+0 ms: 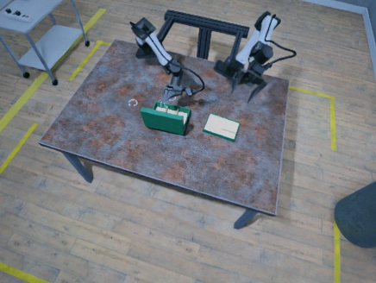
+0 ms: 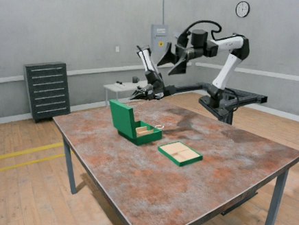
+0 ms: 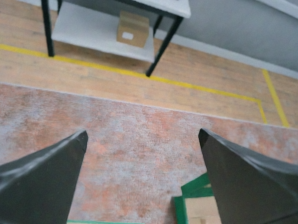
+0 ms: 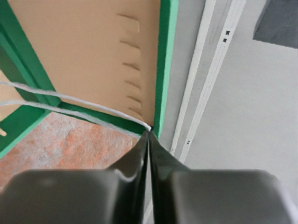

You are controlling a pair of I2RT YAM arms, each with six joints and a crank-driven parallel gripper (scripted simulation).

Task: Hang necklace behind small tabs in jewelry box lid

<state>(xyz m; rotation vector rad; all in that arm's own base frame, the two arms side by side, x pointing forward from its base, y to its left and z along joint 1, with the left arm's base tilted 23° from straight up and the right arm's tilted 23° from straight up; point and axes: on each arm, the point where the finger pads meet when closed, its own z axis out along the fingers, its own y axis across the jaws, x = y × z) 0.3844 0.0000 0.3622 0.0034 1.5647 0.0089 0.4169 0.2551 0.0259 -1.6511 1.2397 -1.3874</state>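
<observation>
Now: the green jewelry box 40 mm behind my right hand, 10 mm to the left of it and 130 mm below it. The rest, counted from my right hand: shallow green tray 110 mm behind, 360 mm to the left, 250 mm below.
</observation>
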